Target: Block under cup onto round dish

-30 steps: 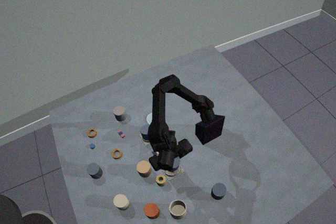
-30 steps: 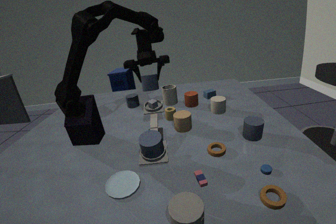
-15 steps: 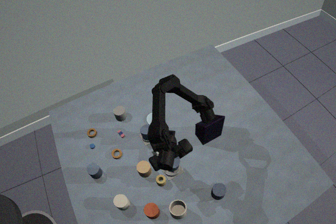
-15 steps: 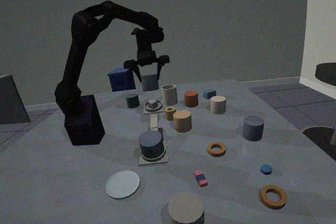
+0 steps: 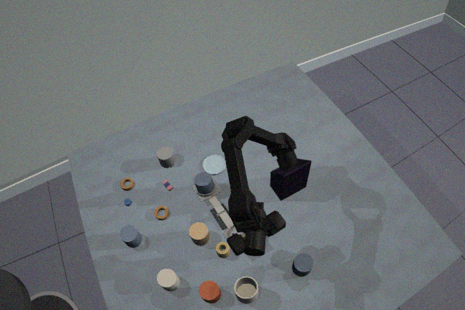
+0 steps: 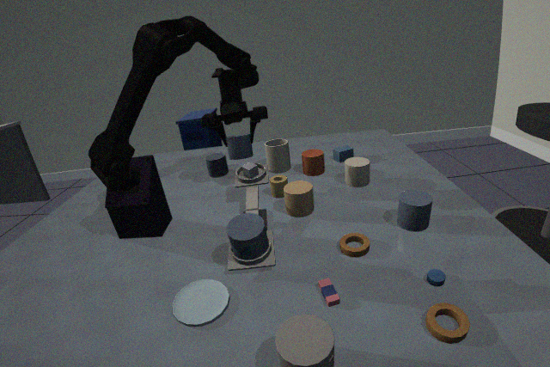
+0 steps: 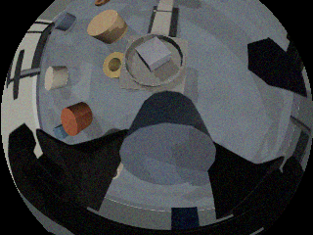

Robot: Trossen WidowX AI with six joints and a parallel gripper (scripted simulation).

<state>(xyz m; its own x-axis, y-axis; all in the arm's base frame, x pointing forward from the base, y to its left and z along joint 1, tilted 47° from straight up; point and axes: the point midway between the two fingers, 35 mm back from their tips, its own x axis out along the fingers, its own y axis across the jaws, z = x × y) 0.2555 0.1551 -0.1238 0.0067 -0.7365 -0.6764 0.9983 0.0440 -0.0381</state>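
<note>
My gripper tip is now 3 cm short of the grey block, 8 cm to the left of it and 5 cm above it. The rest, counted from my gripper tip: balance 4 cm ahead, 20 cm to the right, 10 cm below; orange cylinder 22 cm ahead, 7 cm to the left, 10 cm below; tan cylinder 14 cm ahead, 15 cm to the right, 10 cm below.
</note>
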